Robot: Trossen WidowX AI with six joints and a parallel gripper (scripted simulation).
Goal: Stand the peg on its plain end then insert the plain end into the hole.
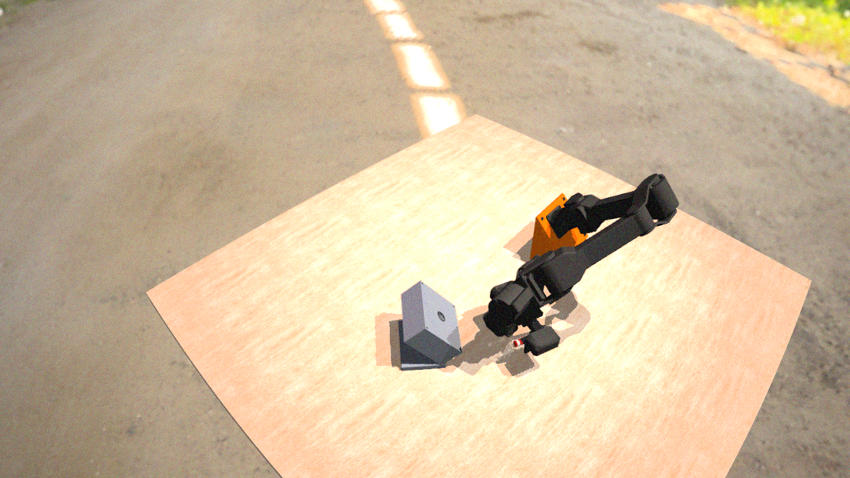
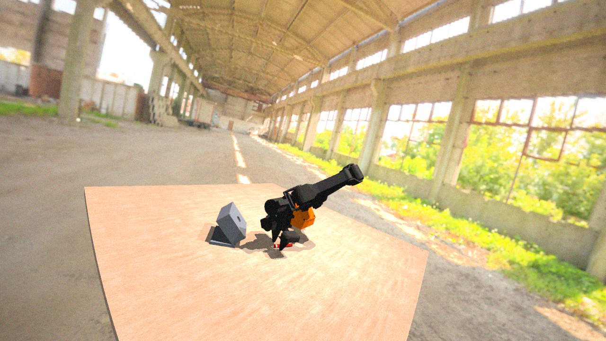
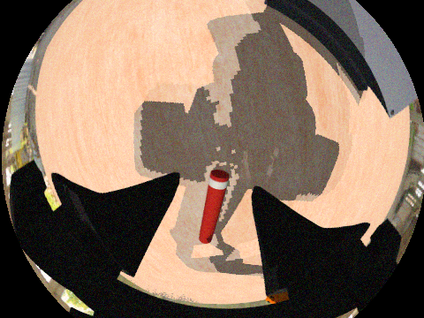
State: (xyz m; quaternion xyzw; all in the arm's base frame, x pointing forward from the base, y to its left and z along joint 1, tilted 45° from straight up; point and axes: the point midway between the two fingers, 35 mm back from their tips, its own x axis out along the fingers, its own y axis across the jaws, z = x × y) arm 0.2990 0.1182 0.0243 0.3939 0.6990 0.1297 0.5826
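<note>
My gripper tip is now 10 mm past the red peg. Also, from my gripper tip: grey sloped panel (120 mm ahead, 140 mm to the right, 60 mm above).
</note>
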